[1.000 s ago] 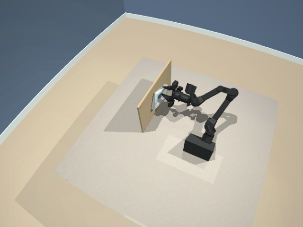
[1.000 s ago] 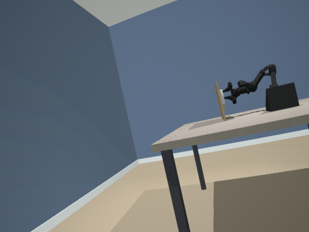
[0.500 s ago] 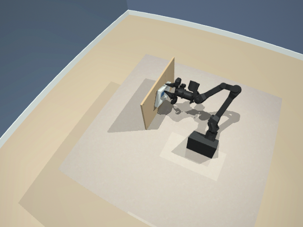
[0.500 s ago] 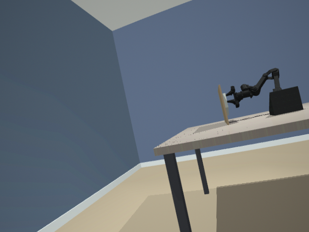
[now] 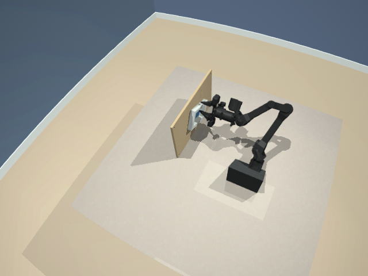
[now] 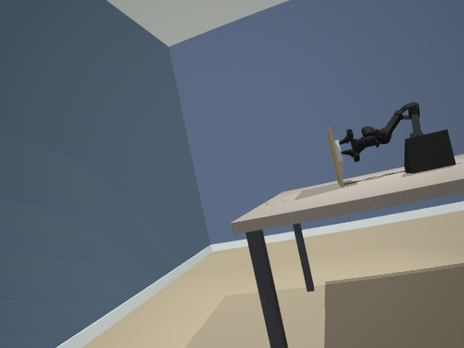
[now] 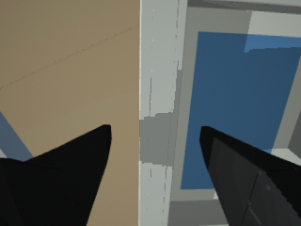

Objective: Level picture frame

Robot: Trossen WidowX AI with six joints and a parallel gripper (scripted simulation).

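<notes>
Now: gripper tip 50 mm above the picture frame, 20 mm to the right of it and 10 mm short of it. Round my gripper tip: board (50 mm below, 20 mm to the left, 20 mm ahead).
</notes>
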